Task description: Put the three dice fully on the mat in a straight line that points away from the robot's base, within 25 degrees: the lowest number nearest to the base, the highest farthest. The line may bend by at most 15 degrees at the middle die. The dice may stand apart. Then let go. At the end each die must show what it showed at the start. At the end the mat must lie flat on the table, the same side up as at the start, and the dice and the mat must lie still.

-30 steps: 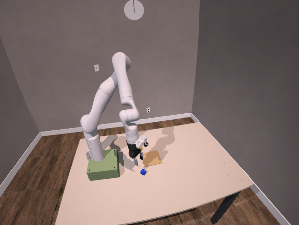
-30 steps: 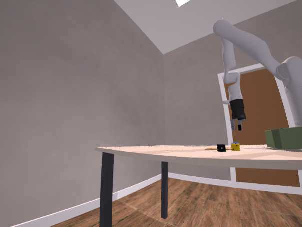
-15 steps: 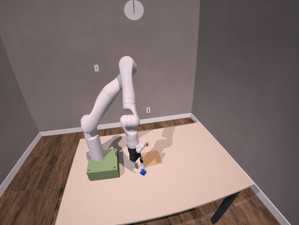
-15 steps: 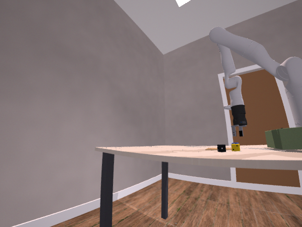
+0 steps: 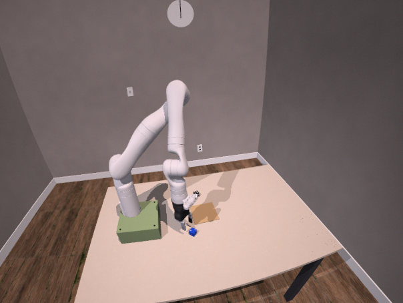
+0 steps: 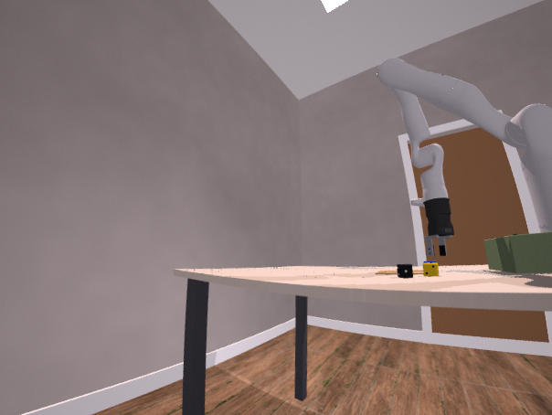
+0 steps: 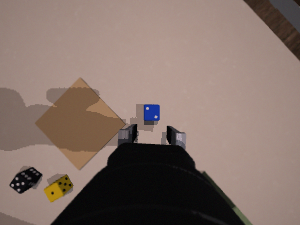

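The blue die lies 30 mm ahead of my hand, 20 mm to the right of it and 50 mm below it. Round my hand: yellow die: 20 mm ahead, 220 mm to the left, 50 mm below; tan mat: 100 mm ahead, 120 mm to the left, 60 mm below; black die: 70 mm ahead, 270 mm to the left, 50 mm below.
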